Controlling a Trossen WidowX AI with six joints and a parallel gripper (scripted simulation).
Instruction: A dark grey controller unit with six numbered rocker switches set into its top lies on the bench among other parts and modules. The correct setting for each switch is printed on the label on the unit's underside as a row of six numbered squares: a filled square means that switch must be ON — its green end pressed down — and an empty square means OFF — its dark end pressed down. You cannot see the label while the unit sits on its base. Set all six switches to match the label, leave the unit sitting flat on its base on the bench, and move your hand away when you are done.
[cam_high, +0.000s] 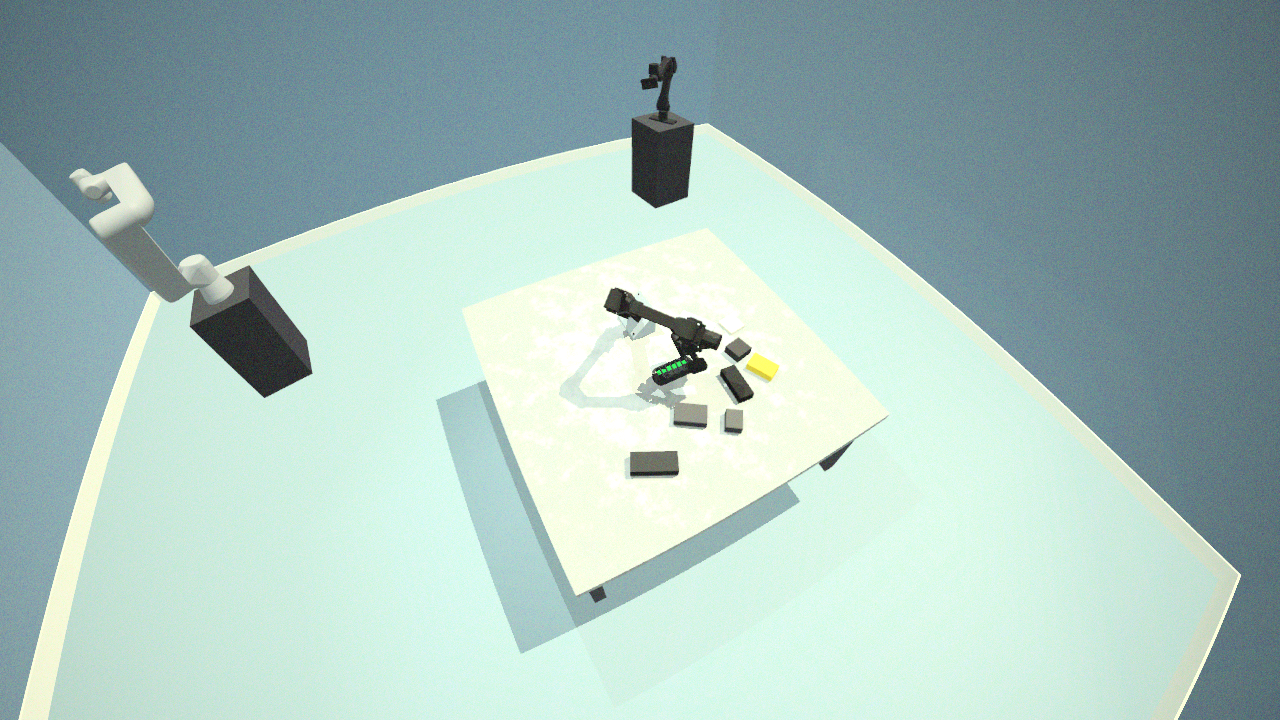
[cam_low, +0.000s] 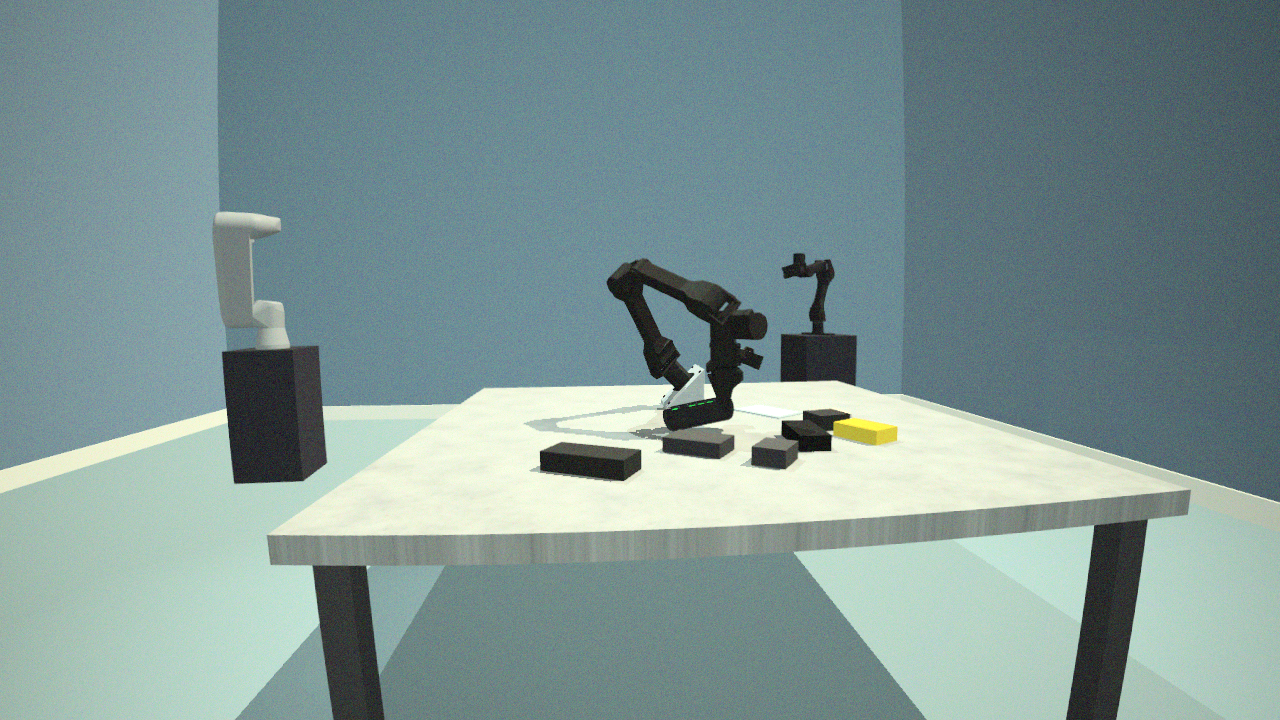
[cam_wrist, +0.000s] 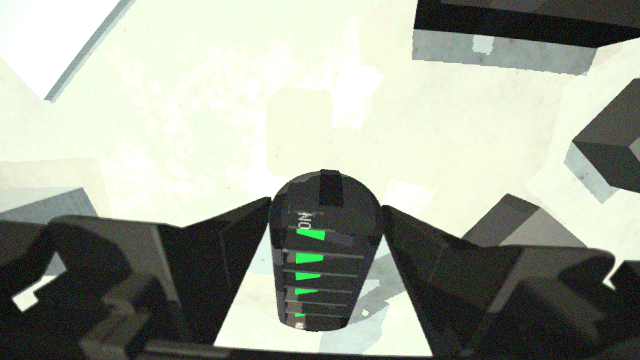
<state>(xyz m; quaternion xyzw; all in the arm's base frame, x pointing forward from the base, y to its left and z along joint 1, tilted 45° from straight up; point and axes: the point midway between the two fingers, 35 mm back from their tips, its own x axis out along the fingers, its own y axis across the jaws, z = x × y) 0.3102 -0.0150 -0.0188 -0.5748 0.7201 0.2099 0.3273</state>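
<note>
My gripper tip is now 16 cm short of the flat grey block, 11 cm to the left of it and 3 cm above it. The rest, counted from my gripper tip: white sheet: 8 cm behind, 32 cm to the left, 4 cm below; yellow block: 16 cm ahead, 26 cm to the left, 3 cm below; small grey cube: 27 cm ahead, 3 cm below.
</note>
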